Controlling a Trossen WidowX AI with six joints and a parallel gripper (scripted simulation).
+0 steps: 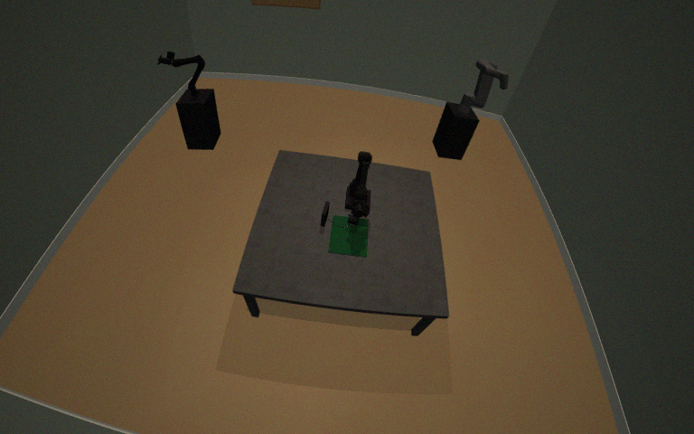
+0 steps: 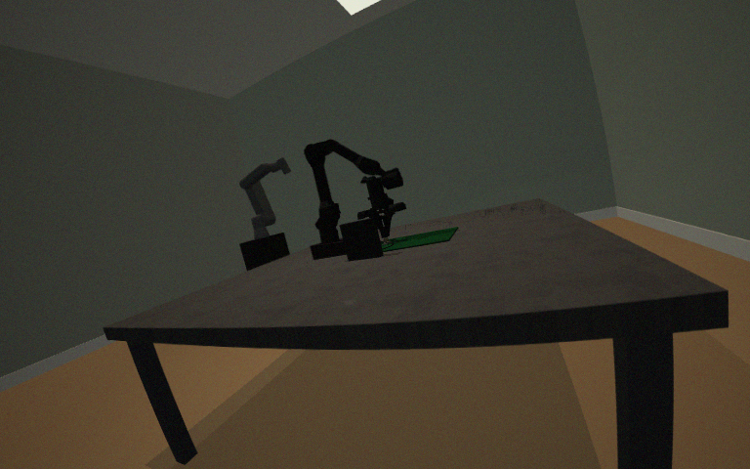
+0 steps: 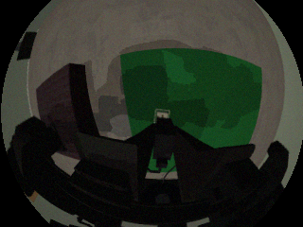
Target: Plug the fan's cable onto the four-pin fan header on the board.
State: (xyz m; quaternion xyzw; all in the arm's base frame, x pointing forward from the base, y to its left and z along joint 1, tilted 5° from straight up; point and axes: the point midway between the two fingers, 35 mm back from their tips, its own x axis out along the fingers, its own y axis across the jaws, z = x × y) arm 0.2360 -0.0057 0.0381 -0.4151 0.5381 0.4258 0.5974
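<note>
The green board is 100 mm ahead of my gripper tip, 30 mm to the right of it and 50 mm below it. Round my gripper tip: black fan: 20 mm behind, 190 mm to the right, 20 mm above; then dark plug: 10 mm to the right, 10 mm above.
</note>
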